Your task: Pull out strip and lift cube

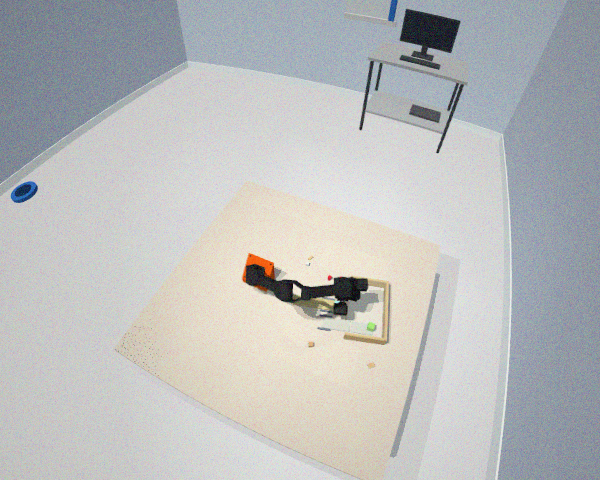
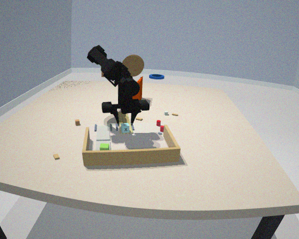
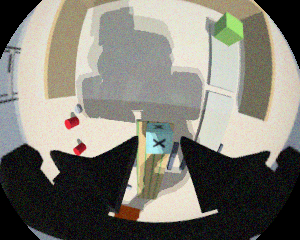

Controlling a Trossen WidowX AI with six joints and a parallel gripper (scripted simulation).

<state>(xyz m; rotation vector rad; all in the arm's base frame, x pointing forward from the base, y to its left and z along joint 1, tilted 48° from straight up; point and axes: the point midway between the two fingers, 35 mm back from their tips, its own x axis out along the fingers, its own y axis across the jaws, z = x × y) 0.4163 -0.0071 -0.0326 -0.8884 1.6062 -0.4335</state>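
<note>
The labelled cube lies 1 cm below my gripper tip. The rest, counted from my gripper tip: strip (11 cm behind, 3 cm below, 2 cm to the right).
</note>
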